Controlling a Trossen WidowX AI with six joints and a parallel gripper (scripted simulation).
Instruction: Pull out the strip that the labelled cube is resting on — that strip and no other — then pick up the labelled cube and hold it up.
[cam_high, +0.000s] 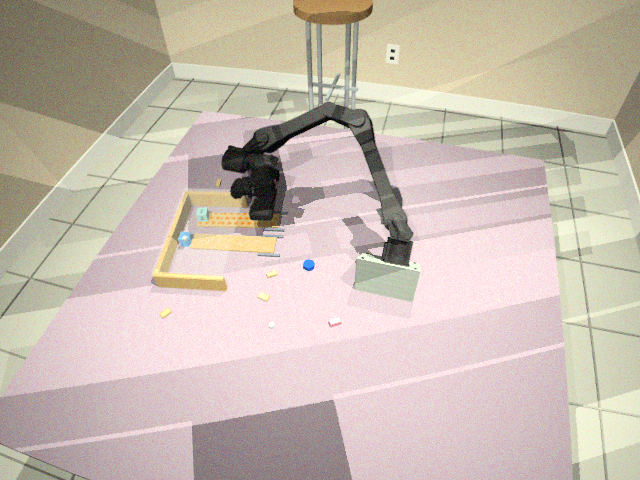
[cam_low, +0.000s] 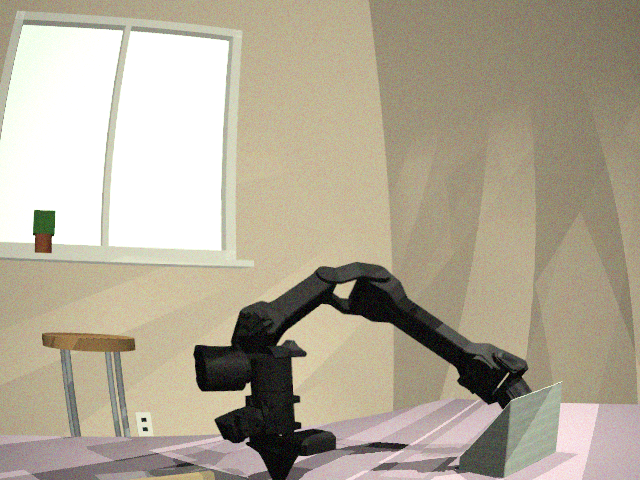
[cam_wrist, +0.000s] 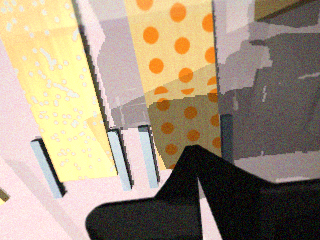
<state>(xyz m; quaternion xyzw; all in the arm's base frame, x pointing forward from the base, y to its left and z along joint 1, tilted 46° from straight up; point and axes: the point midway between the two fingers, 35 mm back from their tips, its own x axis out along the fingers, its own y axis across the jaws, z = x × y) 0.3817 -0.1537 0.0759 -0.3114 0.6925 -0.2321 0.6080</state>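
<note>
My gripper tip is 90 mm short of the orange strip, 30 mm above it and 20 mm to the right of it. Round my gripper tip: blue disc 160 mm behind, 140 mm to the left, 30 mm below; then labelled cube 200 mm ahead, 30 mm to the left, 10 mm below; then pink block 300 mm to the left, 260 mm behind, 30 mm below.
</note>
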